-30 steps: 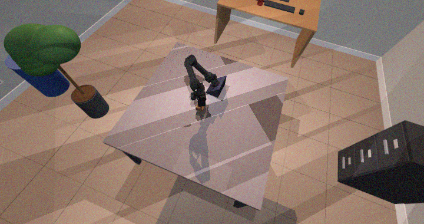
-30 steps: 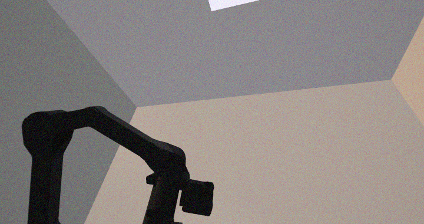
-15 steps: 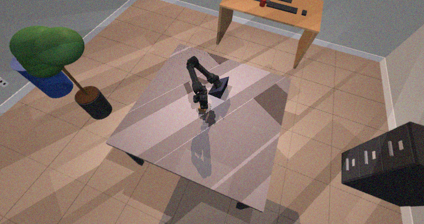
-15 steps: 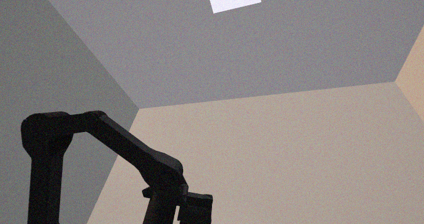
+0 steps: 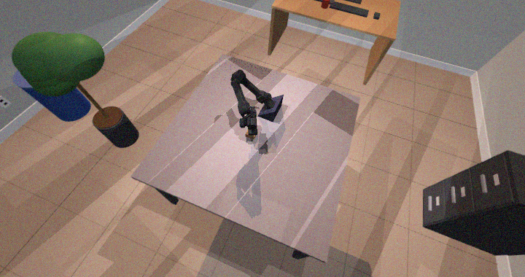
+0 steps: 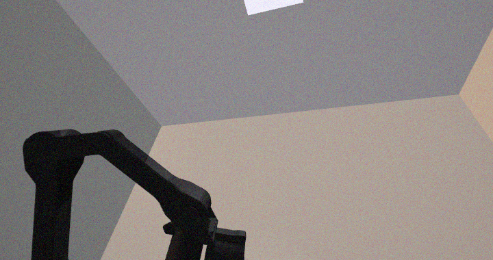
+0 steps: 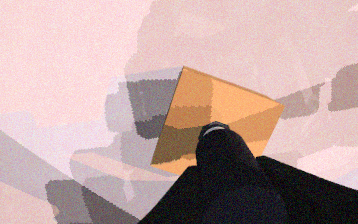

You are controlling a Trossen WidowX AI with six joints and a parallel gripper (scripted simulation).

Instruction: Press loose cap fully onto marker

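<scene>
The marker cap lies 1 cm above my gripper tip.
</scene>
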